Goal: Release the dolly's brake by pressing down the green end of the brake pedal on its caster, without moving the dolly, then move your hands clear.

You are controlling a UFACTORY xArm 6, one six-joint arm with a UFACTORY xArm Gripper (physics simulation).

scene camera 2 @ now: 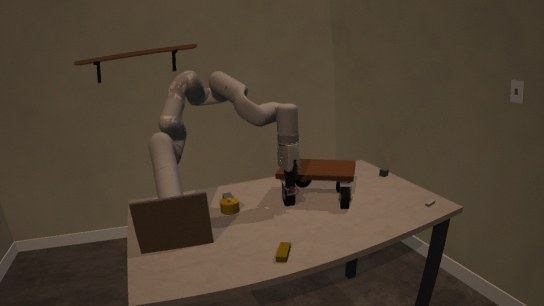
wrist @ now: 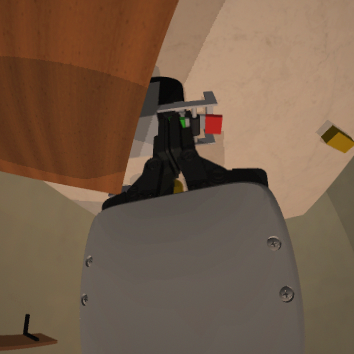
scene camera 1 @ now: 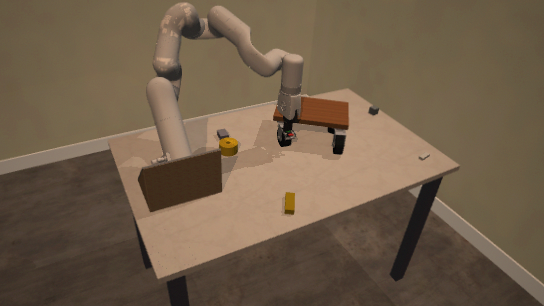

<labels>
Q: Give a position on a dolly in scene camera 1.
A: At 319,112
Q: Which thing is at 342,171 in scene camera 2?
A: A dolly.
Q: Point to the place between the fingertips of my gripper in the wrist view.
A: At 173,128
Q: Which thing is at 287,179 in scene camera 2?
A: My gripper.
</labels>
